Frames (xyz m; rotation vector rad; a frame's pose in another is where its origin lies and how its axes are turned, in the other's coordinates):
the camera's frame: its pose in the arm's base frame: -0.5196 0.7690 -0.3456 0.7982 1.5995 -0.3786
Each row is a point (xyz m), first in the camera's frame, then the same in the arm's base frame.
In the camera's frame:
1: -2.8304 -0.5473 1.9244
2: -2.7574 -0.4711 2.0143
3: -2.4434 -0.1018 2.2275
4: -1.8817 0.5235 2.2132
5: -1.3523 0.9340 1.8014
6: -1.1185 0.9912 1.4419
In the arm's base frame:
1: 0.5603 -1.6582 1.8808
2: 0.6770 -1.6424 1.8076
3: 1.0798 -1.4323 1.5355
4: 1.4863 -0.8242 1.1211
5: 1.4557 -0.1187 0.7752
6: 1.2276 0.2206 0.6337

